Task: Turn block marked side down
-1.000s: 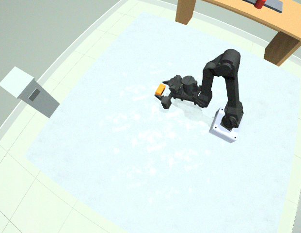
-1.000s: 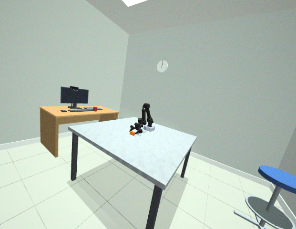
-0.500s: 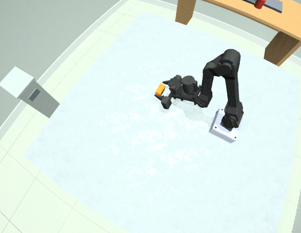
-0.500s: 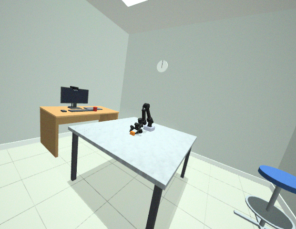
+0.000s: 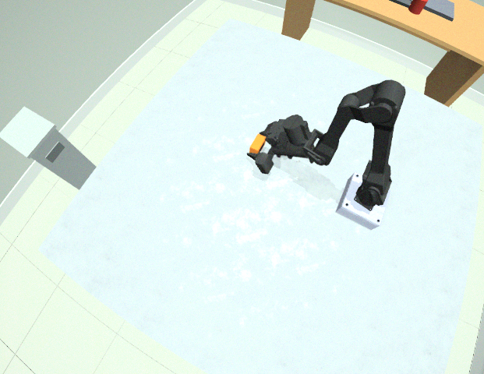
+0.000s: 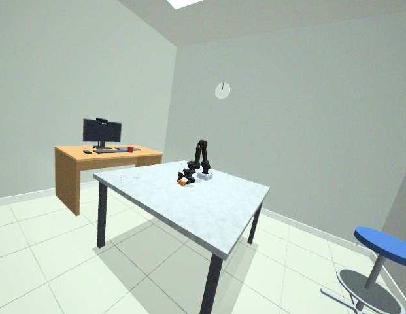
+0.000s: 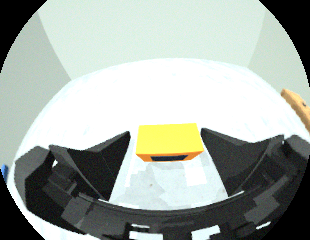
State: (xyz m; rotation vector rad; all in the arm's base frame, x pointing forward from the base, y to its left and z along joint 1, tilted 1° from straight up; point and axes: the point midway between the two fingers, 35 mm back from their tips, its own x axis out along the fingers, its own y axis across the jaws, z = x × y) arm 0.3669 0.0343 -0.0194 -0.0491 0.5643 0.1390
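Right now the orange block is 2 cm behind my gripper tip.
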